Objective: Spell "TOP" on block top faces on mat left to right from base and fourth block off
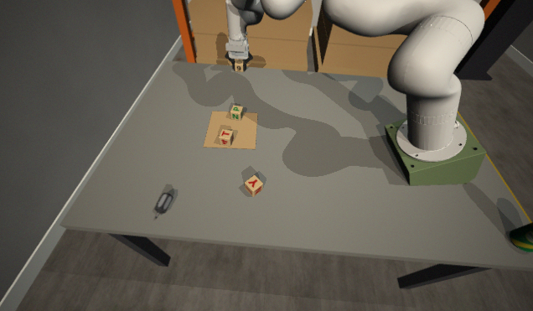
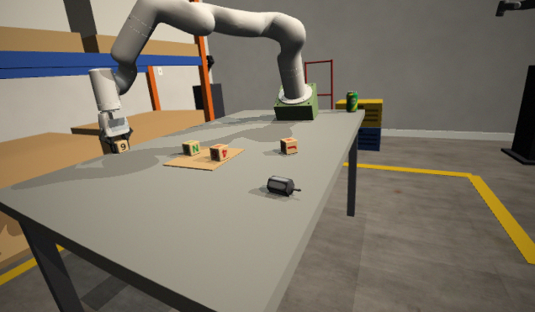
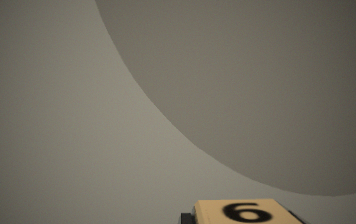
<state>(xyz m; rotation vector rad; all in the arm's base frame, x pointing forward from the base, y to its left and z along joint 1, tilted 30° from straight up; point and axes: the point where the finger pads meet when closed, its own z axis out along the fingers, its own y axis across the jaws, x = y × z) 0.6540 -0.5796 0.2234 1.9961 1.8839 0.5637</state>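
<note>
My hand is 43 cm to the right of the tan mat and 2 cm above it. Also, from my hand: dark motor (18 cm ahead, 78 cm to the left); then P block (2 cm behind, 36 cm to the left, 1 cm above); then green can (92 cm behind, 87 cm to the left, 4 cm above).
</note>
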